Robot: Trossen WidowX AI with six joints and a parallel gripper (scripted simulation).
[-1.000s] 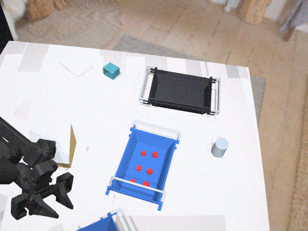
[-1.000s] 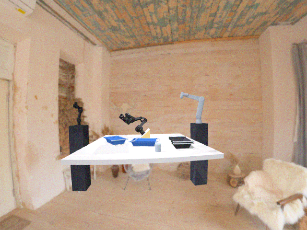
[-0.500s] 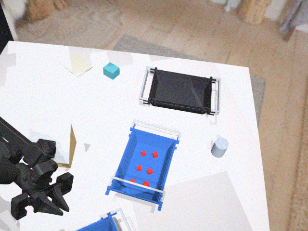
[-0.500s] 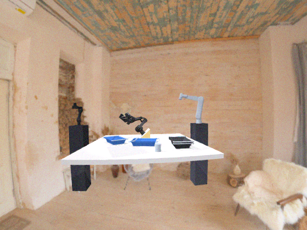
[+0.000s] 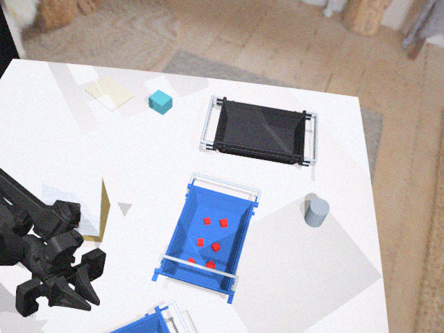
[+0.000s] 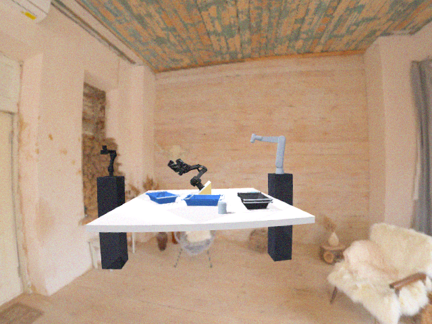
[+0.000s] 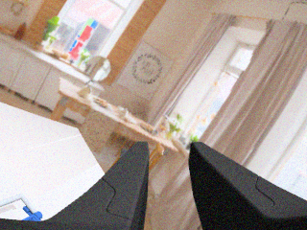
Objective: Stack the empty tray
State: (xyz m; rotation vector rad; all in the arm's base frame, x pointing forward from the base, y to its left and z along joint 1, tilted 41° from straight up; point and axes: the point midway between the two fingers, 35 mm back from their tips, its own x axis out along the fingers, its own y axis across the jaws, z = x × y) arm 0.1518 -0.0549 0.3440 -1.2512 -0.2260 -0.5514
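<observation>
The blue tray lies 26 cm below my gripper tip, 7 cm to the right of it and 2 cm ahead of it. Round my gripper tip: grey cylinder: 47 cm ahead, 40 cm to the left, 26 cm below; then teal cube: 76 cm to the left, 28 cm below, 3 cm behind; then cream sheet: 80 cm to the left, 30 cm below, 22 cm behind.
</observation>
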